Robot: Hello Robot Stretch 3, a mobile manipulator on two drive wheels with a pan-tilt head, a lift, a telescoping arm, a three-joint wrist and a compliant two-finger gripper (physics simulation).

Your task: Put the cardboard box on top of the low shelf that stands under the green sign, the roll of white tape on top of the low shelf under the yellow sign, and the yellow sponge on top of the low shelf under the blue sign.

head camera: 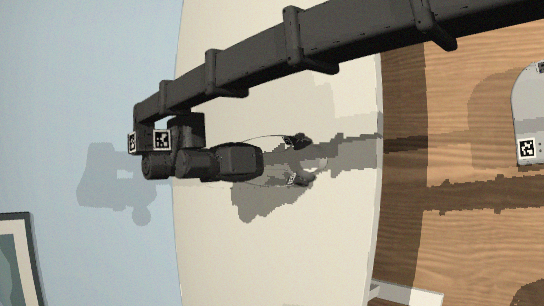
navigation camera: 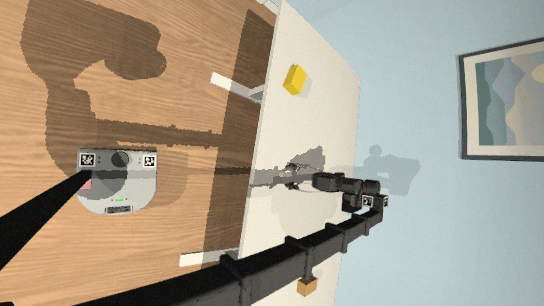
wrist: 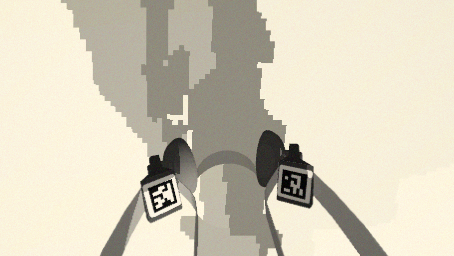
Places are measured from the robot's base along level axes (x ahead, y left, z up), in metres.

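Pixels of known places: gripper, fingertip midpoint: (head camera: pixel 310 159) (navigation camera: pixel 286 175) (wrist: pixel 223 153); robot's base, origin of the base link: (navigation camera: pixel 120 158).
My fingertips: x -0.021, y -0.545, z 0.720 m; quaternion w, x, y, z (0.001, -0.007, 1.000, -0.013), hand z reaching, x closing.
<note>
For each thing: its top centre in the pictures, then the offset to it from my fingertips. Level surfaces: height alone.
- white tape, middle of its top: (wrist: pixel 228 197) (head camera: pixel 308 158) (navigation camera: pixel 288 177) dz +0.028, dx -0.001, dy +0.022 m
- white table, its level: dz +0.001 m
- yellow sponge, middle of its top: (navigation camera: pixel 299 78) dz +0.045, dx +0.388, dy -0.001 m
- cardboard box, middle of its top: (navigation camera: pixel 311 287) dz +0.050, dx -0.529, dy -0.156 m
The roll of white tape (head camera: pixel 320 163) (wrist: pixel 212 197) lies flat on the white table (head camera: pixel 280 260) (navigation camera: pixel 300 122) (wrist: pixel 380 75), partly in shadow. My gripper (head camera: pixel 303 160) (navigation camera: pixel 292 176) (wrist: pixel 223 153) is low over the table with one fingertip against each side of the roll, shut on it. The fingertips hide its side edges. The yellow sponge (navigation camera: pixel 295 80) is on the table towards its upper end in the navigation view. The cardboard box (navigation camera: pixel 306 286) is towards the other end, just below the arm in that view. The low shelves and the coloured signs do not show.
My arm (head camera: pixel 255 60) (navigation camera: pixel 280 255) reaches across the table. My base (head camera: pixel 530 107) (navigation camera: pixel 142 192) stands on the wooden floor in front of it. Table feet (navigation camera: pixel 227 85) (navigation camera: pixel 200 258) stick out under the front edge. A blue wall with a framed picture (navigation camera: pixel 463 110) is behind the table.
</note>
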